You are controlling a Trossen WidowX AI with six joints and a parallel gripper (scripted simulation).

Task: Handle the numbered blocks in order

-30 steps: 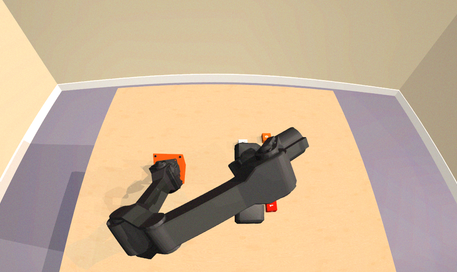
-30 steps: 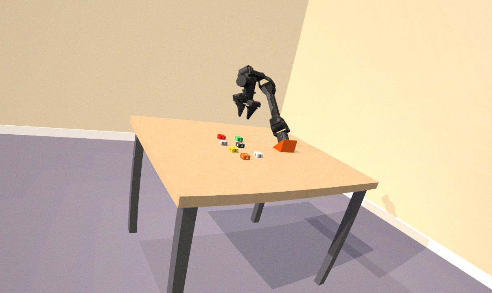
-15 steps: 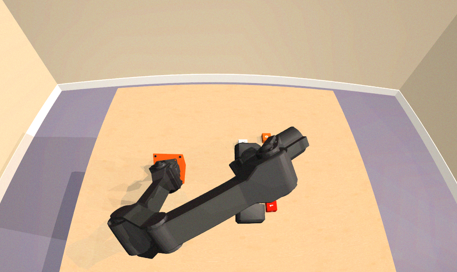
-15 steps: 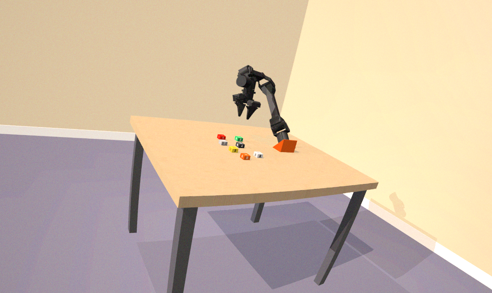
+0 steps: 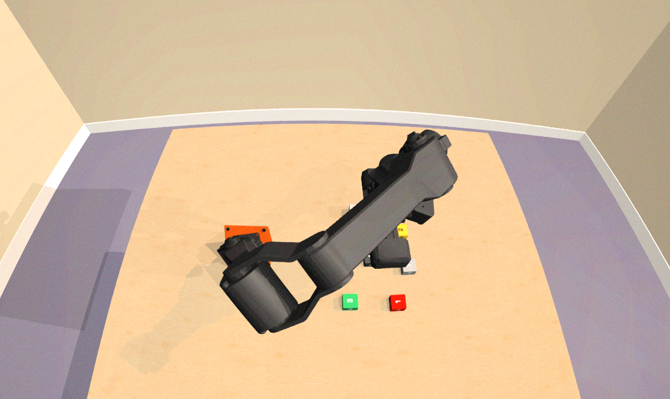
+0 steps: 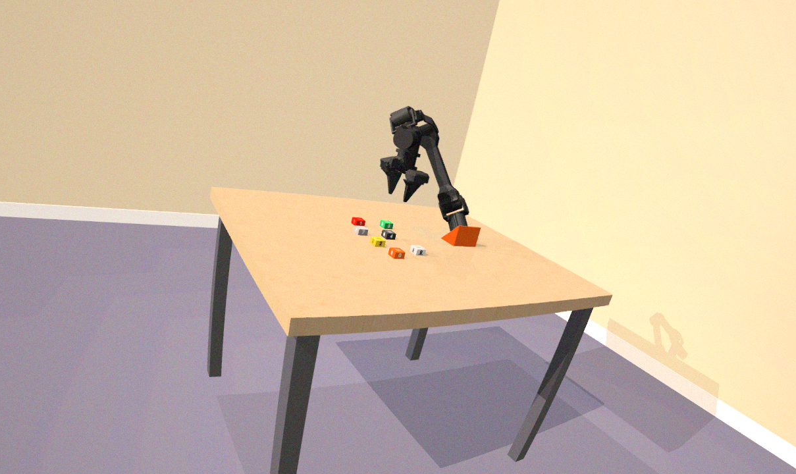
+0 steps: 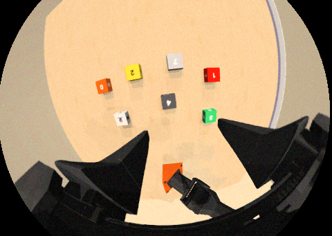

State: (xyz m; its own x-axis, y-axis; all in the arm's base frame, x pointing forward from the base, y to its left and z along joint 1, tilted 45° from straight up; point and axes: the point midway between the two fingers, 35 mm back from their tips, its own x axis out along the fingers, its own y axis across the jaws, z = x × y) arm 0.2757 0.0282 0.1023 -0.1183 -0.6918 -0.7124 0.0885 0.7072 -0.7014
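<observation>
The orange block is 16 cm to the left of my gripper tip, 11 cm below it and 9 cm ahead of it. The rest, counted from my gripper tip: dark block: 11 cm below, 1 cm to the left, 1 cm ahead; then green block: 11 cm below, 9 cm to the right, 5 cm behind; then grey block: 11 cm below, 9 cm ahead, 2 cm to the right.
</observation>
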